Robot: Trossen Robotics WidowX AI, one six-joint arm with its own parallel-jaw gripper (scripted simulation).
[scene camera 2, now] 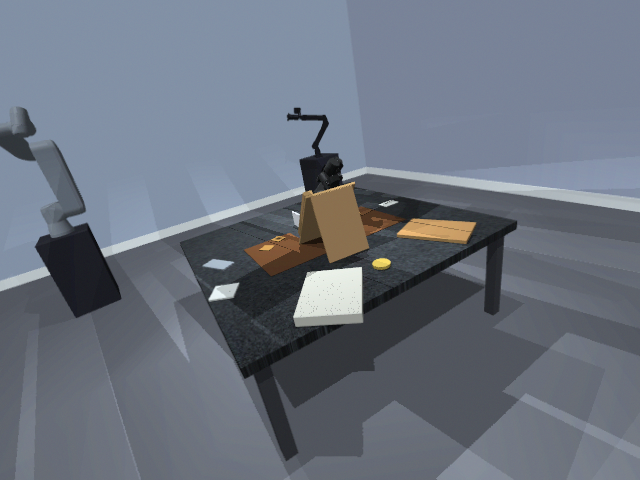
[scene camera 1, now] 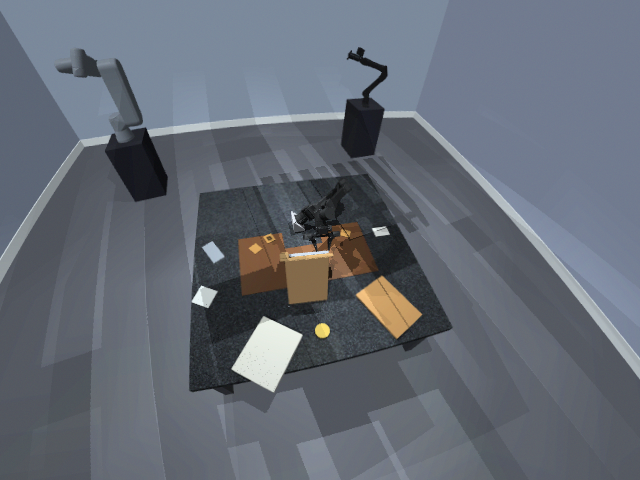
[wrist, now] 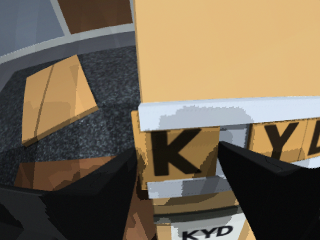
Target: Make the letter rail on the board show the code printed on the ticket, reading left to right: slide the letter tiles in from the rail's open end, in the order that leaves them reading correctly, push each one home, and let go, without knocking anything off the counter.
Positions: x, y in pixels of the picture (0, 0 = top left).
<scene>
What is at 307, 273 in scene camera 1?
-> A tan board.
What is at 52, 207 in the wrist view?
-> The gripper.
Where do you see a wood plank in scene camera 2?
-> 460, 232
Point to a wood plank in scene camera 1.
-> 395, 312
</scene>
